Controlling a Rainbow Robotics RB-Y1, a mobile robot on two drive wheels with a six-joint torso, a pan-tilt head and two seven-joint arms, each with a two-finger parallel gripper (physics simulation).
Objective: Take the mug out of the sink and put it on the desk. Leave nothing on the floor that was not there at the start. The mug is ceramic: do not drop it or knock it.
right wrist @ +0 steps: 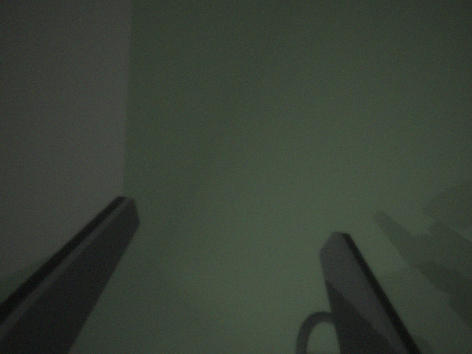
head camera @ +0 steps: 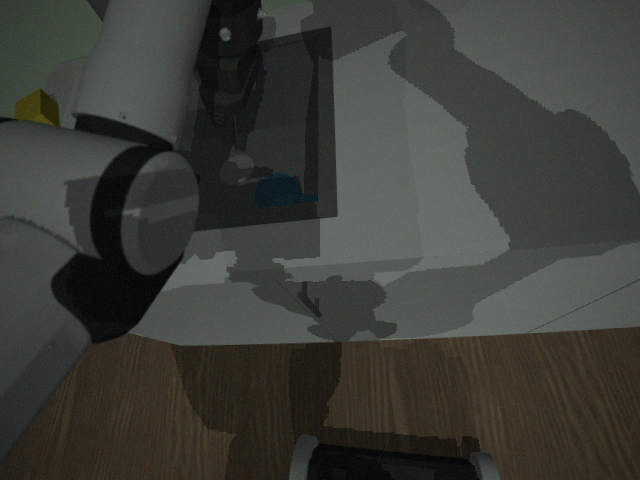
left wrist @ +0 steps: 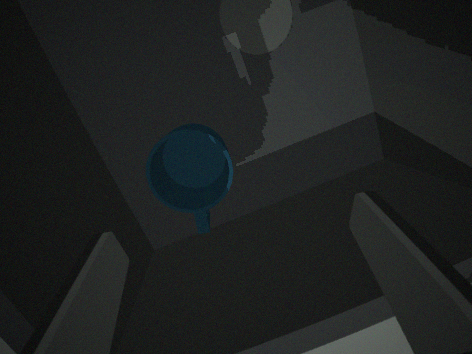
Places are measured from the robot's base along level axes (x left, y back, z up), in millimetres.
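Pixels of known places: left gripper, fingertip midpoint: (head camera: 239, 113) (left wrist: 235, 228); right gripper, fingertip midpoint: (right wrist: 231, 227); robot's base, link origin: (head camera: 390, 474).
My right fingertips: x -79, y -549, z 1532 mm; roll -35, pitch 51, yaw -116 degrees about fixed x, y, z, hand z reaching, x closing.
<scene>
Ahead of a thing's pixels: the offset from my right fingertips to its middle. Level surfaces: height alone.
The blue mug {dx +270, dy -23, dz -781 mm} (head camera: 278, 191) (left wrist: 190, 170) stands upright on the floor of the dark sink (head camera: 326, 129) (left wrist: 310, 175), near a corner. Its handle points right in the head view and down in the left wrist view. My left gripper (head camera: 229, 130) (left wrist: 235, 228) is open and empty, with its fingers pointing down into the sink. In the left wrist view the mug lies beyond the fingertips, left of the middle between them, and apart from both. My right gripper (right wrist: 231, 227) is open and empty, facing a green wall. The desk is not clearly identifiable.
A round drain (head camera: 237, 169) (left wrist: 256, 25) lies beside the mug. The pale counter {dz -621 mm} (head camera: 372, 206) borders the sink. A yellow block {dx +793, dy -155, dz -599 mm} (head camera: 38, 108) shows behind my left arm. A curved grey pipe (right wrist: 316, 316) stands by a right finger. Wooden floor {dz -1531 mm} (head camera: 413, 382) lies in front.
</scene>
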